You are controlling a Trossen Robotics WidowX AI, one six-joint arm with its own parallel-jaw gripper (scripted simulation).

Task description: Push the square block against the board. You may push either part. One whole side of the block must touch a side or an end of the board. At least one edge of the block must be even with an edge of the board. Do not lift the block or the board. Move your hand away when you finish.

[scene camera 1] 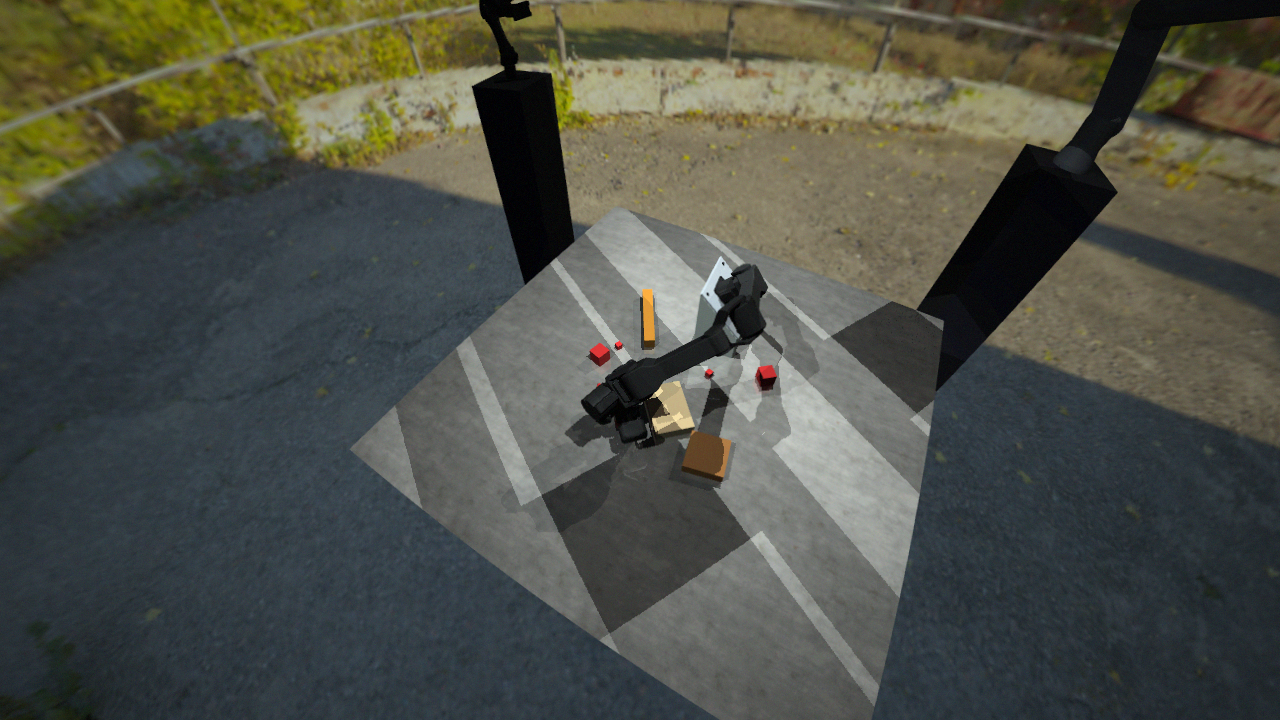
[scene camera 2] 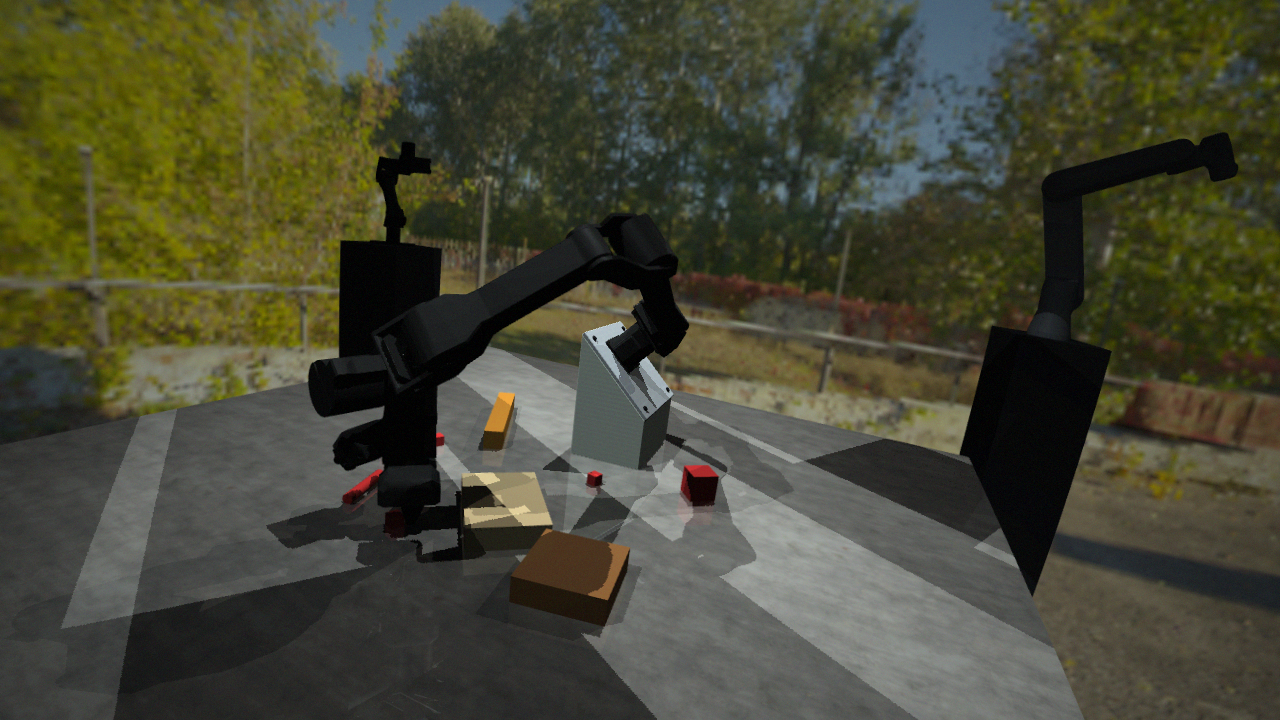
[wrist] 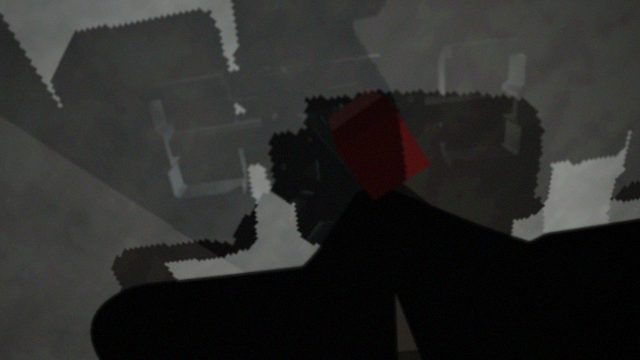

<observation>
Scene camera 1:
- my gripper: 626,422
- tan board: 669,414
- brown square block: 707,455
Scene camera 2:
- my gripper: 410,523
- tan board: 503,511
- brown square block: 573,576
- orange bar: 495,431
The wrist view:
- my gripper: 372,204
</observation>
